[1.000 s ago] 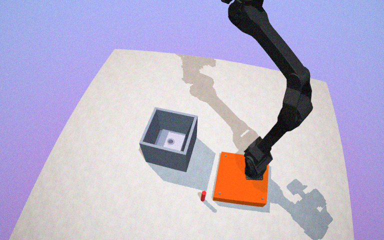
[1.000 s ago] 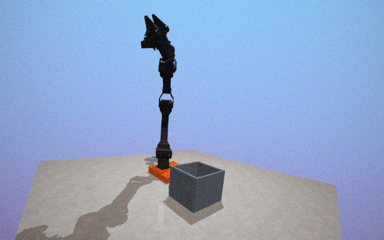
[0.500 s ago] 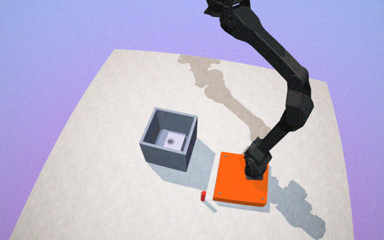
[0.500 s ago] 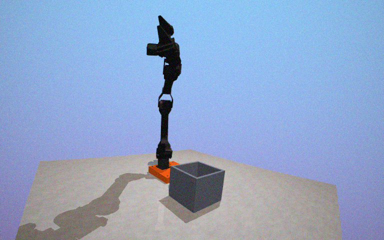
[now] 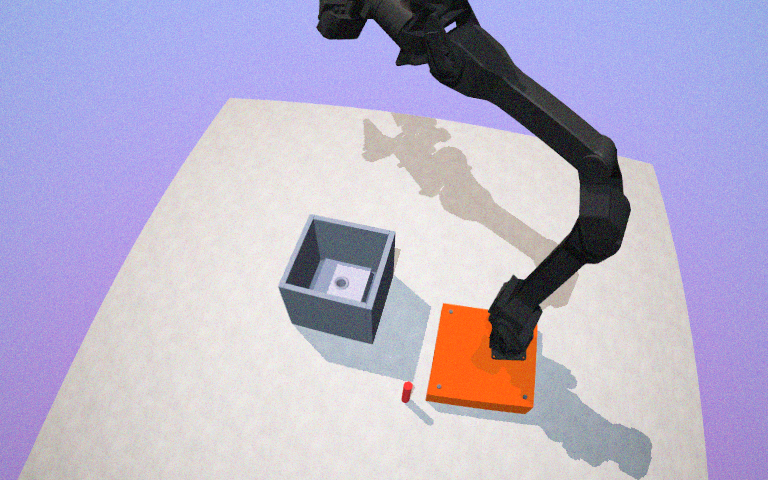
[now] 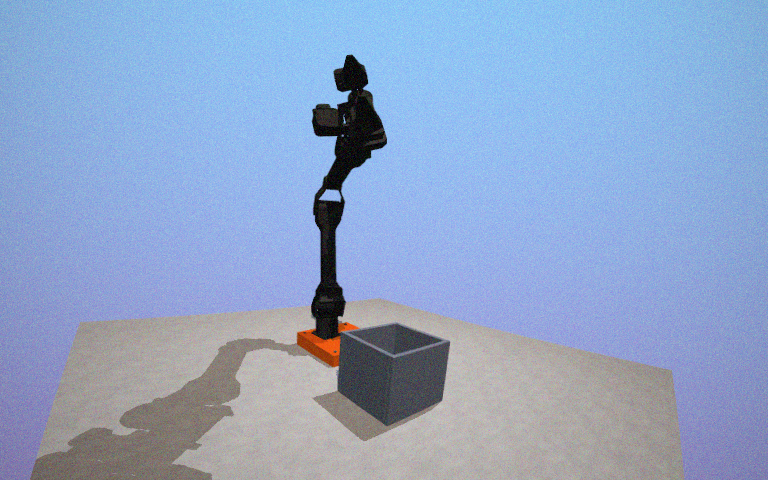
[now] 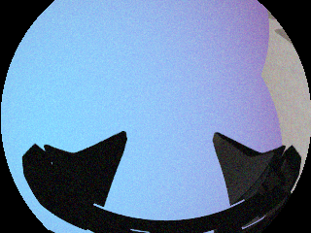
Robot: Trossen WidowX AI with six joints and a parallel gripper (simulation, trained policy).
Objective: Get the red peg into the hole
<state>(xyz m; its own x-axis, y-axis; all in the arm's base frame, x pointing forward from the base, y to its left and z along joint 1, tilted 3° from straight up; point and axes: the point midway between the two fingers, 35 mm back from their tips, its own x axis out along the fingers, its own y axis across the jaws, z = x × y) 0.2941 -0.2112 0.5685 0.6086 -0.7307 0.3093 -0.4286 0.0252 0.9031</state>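
Right now my gripper tip is 160 mm past the red peg, 370 mm to the right of it and 560 mm above it. The rest, counted from my gripper tip: pale plate: 20 mm behind, 180 mm to the left, 550 mm below.
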